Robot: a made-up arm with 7 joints.
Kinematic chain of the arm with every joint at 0, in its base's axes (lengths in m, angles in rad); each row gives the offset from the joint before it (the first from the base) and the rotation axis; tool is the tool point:
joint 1: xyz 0 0 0.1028 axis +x
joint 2: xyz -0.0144 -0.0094 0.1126 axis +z
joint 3: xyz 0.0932 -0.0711 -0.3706 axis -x
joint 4: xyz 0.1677 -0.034 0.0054 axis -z
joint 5: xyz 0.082 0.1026 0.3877 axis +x
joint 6: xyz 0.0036 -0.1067 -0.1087 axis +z
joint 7: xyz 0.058 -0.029 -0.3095 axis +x
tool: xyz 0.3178 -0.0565 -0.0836
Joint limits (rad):
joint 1: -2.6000..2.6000
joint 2: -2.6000..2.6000
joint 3: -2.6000..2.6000
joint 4: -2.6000..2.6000
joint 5: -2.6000..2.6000
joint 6: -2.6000..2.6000
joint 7: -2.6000..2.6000
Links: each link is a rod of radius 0.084 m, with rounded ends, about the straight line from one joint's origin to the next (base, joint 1, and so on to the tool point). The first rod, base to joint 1, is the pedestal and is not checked.
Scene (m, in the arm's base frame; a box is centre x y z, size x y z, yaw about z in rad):
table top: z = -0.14
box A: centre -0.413 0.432 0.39 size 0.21 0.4 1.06 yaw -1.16
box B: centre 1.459 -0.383 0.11 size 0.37 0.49 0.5 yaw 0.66
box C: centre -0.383 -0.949 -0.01 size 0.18 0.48 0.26 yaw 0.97
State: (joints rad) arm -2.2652 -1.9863 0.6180 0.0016 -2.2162 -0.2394 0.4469
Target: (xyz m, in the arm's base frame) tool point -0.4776 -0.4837 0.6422
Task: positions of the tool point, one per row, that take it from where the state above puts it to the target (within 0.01 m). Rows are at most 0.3 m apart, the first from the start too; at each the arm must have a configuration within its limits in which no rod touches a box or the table.
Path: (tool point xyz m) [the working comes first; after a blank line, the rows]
Joints at the target: -0.8803 -2.1739 0.7446 -0.6343 -1.2678 0.3779 0.6061
Straight joint move there: touches box A.

1: -0.0669 0.8958 0.3653
2: -0.0546 0.8194 0.4953
3: 0.0252 0.6927 0.6520
4: 0.1585 0.5025 0.7737
5: 0.2983 0.2554 0.8135
6: 0.1452 0.1188 0.9064
7: -0.0179 -0.0559 0.9383
8: -0.1816 -0.2355 0.8979
9: -0.3370 -0.3864 0.7920
10: -0.4776 -0.4837 0.6421

